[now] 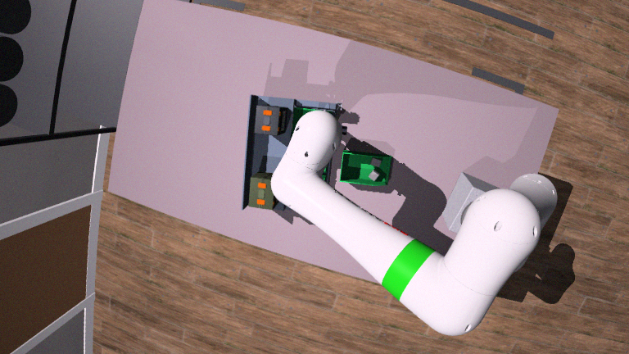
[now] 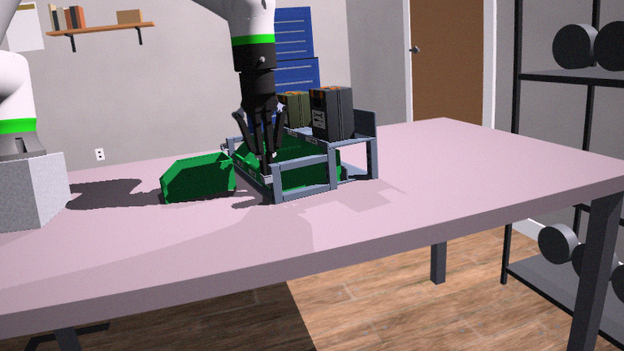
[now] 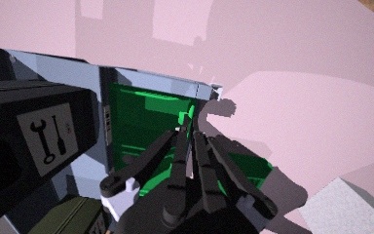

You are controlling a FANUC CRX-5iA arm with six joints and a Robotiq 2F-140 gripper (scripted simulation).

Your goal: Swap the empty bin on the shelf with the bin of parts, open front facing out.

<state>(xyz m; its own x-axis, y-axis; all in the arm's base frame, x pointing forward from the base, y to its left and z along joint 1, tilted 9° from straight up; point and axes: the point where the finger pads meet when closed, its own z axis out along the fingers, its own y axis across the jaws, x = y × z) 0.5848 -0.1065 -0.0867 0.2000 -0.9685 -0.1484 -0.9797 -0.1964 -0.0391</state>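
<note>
My hand is 30 mm short of the round part, 100 mm to the right of it and 40 mm above it. From my hand the other things lie so: grey shelf (80 mm ahead, 130 mm to the left); then dark grey box (170 mm ahead, 30 mm to the left, 100 mm above).
</note>
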